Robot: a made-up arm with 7 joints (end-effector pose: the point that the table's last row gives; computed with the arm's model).
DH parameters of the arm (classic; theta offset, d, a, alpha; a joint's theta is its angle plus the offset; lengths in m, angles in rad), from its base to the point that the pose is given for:
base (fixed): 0 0 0 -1.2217
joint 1: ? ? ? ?
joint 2: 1.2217 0 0 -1.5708
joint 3: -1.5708 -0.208 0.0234 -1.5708
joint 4: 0 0 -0.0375 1.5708
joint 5: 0 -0.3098 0 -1.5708
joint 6: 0 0 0 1.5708
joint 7: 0 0 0 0
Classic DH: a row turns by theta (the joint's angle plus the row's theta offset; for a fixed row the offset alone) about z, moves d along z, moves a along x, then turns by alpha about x.
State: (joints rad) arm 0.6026 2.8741 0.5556 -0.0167 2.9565 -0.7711 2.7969
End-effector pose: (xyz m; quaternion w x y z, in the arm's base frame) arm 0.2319 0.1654 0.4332 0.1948 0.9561 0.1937 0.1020
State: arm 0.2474 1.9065 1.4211 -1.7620 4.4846 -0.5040 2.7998
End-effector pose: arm 0.1288 0.0741 0.3528 0.3492 0.3330 -0.8229 -0.3002
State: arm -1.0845 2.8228 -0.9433 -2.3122 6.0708 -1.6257 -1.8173
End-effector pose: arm 0.1806 0.1506 0.1492 0.7456 -0.1897 0.1826 0.6121
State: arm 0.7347 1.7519 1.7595 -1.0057 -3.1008 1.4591 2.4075
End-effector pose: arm 0.0897 0.3573 0.3146 0.3506 -0.7379 0.3809 0.4330
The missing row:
joint 1: 1.5708 0 0 1.5708
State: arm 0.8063 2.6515 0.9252 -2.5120 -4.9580 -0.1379 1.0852
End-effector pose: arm 0.1898 -0.1275 -0.0622 0.7917 -0.3926 -0.2300 -0.4077
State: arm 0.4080 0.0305 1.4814 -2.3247 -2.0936 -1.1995 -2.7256
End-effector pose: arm -0.0203 0.2747 -0.0158 0.5845 -0.0309 -0.5579 0.5884
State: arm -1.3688 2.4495 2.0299 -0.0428 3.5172 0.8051 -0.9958
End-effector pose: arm -0.2562 0.4033 0.2030 0.6907 0.5030 0.3495 0.3844
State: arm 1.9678 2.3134 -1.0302 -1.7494 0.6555 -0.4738 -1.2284
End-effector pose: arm -0.2441 0.2972 0.0182 0.4814 -0.4887 0.2459 -0.6848
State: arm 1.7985 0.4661 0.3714 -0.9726 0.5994 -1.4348 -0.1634
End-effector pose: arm -0.4437 0.1822 -0.0872 0.7709 0.5531 -0.2868 -0.1322
